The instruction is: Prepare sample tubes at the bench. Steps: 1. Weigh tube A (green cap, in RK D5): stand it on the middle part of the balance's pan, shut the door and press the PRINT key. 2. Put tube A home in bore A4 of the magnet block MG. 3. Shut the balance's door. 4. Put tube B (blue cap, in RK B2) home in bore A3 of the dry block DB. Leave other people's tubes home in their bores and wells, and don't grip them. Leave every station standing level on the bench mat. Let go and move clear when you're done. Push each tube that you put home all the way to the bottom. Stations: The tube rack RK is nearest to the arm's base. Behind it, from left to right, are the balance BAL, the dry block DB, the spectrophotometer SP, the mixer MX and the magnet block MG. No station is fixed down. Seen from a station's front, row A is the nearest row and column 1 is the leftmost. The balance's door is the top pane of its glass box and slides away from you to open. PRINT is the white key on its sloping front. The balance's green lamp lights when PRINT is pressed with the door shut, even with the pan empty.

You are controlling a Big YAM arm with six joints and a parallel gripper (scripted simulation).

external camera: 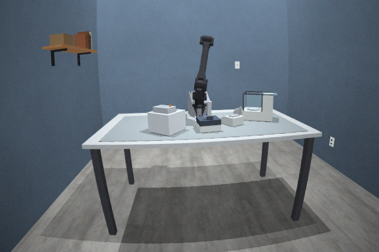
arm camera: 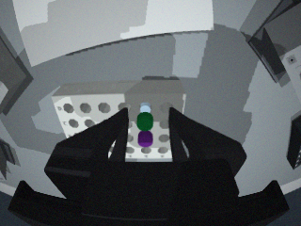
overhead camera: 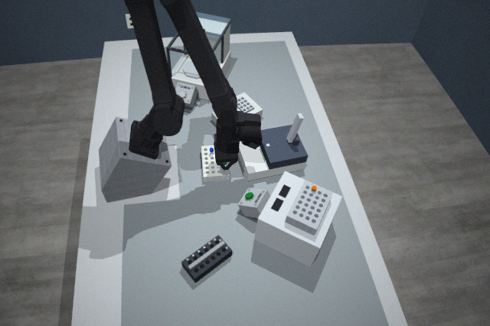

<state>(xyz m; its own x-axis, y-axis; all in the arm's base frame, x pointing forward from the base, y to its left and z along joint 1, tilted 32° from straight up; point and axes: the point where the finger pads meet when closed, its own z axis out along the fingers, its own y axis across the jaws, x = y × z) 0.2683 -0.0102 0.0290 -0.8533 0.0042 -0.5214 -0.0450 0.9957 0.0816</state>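
My gripper is now 30 mm to the right of the white tube rack, 30 mm past it and 30 mm above it. Round my hand: black magnet block: 310 mm to the right, 60 mm behind, 30 mm below; dry block DB: 240 mm to the left, 50 mm ahead, 20 mm below; tube B: 60 mm to the left, 40 mm behind, 20 mm below.
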